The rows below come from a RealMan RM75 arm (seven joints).
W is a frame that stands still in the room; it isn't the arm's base.
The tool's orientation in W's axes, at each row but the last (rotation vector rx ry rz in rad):
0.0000 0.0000 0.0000
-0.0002 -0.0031 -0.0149
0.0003 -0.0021 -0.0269
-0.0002 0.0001 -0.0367
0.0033 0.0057 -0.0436
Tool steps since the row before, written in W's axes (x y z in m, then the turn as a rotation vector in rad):
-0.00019 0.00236 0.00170 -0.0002 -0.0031 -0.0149
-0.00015 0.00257 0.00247 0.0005 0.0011 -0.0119
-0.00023 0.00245 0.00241 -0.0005 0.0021 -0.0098
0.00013 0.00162 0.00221 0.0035 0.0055 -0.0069
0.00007 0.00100 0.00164 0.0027 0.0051 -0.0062
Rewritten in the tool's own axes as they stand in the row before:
-0.00019 0.00236 0.00170 -0.0002 -0.0031 -0.0149
-0.00018 0.00257 0.00247 0.0004 0.0011 -0.0119
-0.00029 0.00244 0.00241 -0.0006 0.0021 -0.0098
0.00007 0.00162 0.00221 0.0033 0.0056 -0.0069
0.00002 0.00101 0.00164 0.0025 0.0052 -0.0062

